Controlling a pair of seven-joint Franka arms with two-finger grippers.
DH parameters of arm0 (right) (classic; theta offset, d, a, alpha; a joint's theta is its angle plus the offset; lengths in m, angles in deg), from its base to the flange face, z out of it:
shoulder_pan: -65.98 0.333 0 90
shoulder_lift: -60.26 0 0 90
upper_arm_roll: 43.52 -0.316 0.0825 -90
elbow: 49.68 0 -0.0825 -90
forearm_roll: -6.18 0.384 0 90
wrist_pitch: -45.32 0 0.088 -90
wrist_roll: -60.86 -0.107 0 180
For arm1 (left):
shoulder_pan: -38.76 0.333 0 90
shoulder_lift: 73.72 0 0 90
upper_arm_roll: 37.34 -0.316 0.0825 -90
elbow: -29.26 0 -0.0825 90
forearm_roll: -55.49 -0.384 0 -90
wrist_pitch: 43.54 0 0.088 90
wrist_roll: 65.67 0.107 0 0
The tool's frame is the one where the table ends.
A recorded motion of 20 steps. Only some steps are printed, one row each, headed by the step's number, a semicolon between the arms.
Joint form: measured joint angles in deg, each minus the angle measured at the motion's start. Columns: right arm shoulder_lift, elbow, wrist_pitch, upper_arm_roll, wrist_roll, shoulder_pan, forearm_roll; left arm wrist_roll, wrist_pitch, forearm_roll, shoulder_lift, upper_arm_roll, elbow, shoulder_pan.
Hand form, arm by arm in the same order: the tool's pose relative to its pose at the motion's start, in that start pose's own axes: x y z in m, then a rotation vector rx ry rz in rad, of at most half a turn. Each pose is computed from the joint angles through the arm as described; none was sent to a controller.
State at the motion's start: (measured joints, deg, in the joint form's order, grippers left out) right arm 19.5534 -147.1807 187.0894 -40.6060 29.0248 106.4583 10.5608; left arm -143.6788 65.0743 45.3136 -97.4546 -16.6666 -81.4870 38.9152
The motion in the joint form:
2: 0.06 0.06 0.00 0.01 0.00 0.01 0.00; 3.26 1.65 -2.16 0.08 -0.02 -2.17 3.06
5: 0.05 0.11 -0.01 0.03 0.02 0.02 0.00; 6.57 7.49 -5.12 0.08 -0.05 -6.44 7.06
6: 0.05 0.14 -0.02 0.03 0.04 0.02 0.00; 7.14 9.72 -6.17 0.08 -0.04 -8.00 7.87
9: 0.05 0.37 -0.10 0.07 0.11 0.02 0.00; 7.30 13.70 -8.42 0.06 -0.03 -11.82 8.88
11: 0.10 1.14 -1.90 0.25 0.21 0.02 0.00; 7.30 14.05 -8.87 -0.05 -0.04 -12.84 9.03
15: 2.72 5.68 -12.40 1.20 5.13 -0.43 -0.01; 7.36 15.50 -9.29 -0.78 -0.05 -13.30 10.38
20: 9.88 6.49 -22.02 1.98 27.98 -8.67 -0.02; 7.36 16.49 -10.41 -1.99 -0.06 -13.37 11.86
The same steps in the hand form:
2: 0.0004 -0.0004 -0.0011 0.0012 0.0018 -0.0001; 0.0270 -0.0132 0.0161 0.0097 0.0098 0.0271
5: 0.0007 -0.0005 -0.0013 0.0013 0.0023 -0.0004; 0.0571 -0.0292 0.0445 -0.0134 0.0294 0.0572
6: 0.0008 -0.0006 -0.0015 0.0015 0.0026 -0.0008; 0.0612 -0.0327 0.0541 -0.0227 0.0403 0.0693
9: 0.0021 -0.0010 -0.0030 0.0027 0.0050 -0.0017; 0.0608 -0.0408 0.0790 -0.0218 0.0583 0.0929
11: 0.0042 -0.0007 -0.0062 -0.0073 -0.0087 -0.0019; 0.0591 -0.0437 0.0876 -0.0092 0.0563 0.0995
15: 0.0221 0.0014 -0.0547 -0.0369 -0.0580 -0.0723; 0.0685 -0.0469 0.0964 -0.0186 0.0476 0.0884
20: 0.0701 0.0937 -0.1357 -0.0283 -0.0901 -0.3187; 0.0797 -0.0497 0.1073 -0.0182 0.0420 0.0811

